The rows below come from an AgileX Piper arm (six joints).
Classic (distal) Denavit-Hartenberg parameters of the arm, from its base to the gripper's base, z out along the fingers. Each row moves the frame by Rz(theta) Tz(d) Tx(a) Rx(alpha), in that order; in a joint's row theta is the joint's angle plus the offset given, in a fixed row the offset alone. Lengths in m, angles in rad.
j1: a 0, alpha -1.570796, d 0.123, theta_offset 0
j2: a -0.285, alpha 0, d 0, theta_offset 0.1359
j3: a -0.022, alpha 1.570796, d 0, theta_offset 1.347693
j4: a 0, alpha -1.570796, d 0.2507, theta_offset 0
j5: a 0, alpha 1.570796, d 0, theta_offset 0
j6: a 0, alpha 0, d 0.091, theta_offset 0
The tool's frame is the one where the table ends.
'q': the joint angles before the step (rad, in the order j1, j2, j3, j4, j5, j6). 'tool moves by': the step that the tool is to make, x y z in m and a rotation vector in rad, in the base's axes. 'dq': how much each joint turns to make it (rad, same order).
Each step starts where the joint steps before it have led.
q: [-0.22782, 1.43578, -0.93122, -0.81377, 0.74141, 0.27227]
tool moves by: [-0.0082, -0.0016, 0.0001, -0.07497, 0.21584, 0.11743]
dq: [0.00000, -0.00306, -0.00655, 0.02590, 0.09968, -0.26233]
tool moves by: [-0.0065, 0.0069, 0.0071, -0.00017, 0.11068, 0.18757]
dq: [-0.00003, -0.04247, -0.00021, 0.10560, 0.00131, -0.29904]
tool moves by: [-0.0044, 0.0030, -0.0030, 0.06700, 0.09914, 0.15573]
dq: [-0.03073, -0.01196, -0.00012, 0.17655, -0.00269, -0.30413]
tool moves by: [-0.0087, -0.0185, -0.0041, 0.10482, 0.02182, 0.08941]
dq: [-0.13676, -0.00111, 0.00000, 0.24130, -0.04069, -0.33882]
